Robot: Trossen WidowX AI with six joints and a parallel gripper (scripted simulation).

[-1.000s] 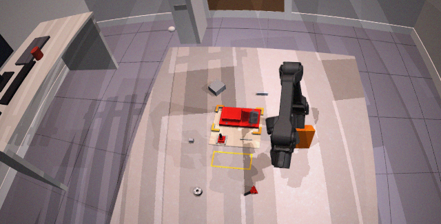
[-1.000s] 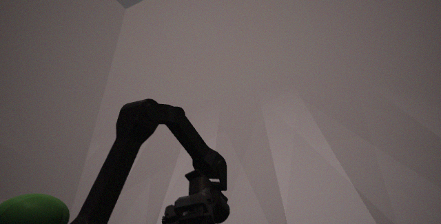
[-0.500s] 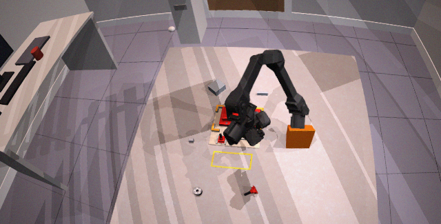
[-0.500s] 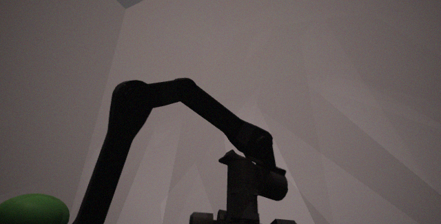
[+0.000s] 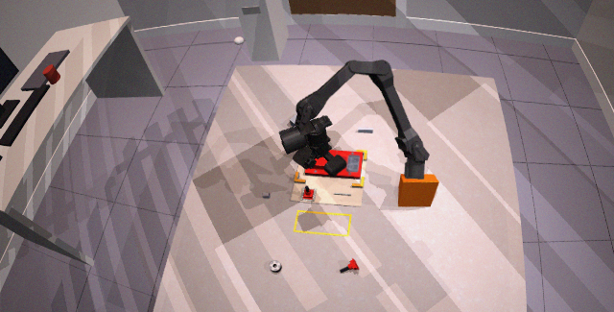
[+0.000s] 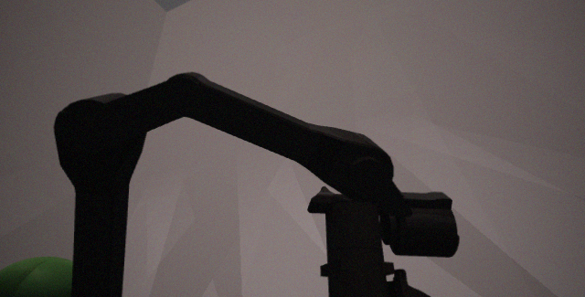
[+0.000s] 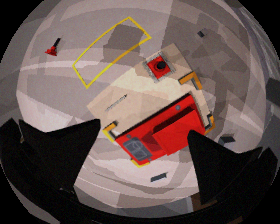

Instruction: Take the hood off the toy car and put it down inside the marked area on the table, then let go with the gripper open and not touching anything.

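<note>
Right now my gripper tip is 30 mm short of the red hood, 90 mm to the left of it and 90 mm above it.
</note>
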